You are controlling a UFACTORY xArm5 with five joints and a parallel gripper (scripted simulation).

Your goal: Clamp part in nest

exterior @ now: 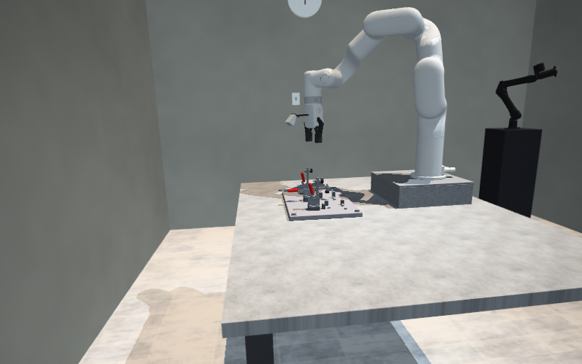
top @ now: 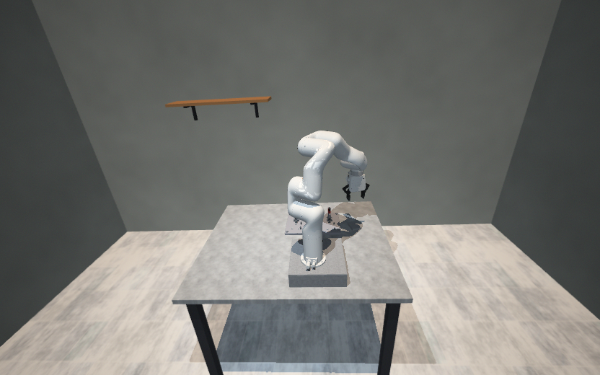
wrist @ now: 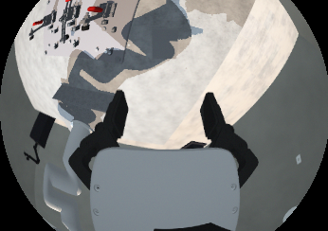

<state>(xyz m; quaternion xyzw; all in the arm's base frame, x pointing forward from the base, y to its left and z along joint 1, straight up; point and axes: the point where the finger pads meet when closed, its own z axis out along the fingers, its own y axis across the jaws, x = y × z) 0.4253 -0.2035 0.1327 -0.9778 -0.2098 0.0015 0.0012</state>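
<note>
My hand is 210 mm above the grey block part. From my hand the other things lie so: grey fixture plate (270 mm to the left, 210 mm below).
</note>
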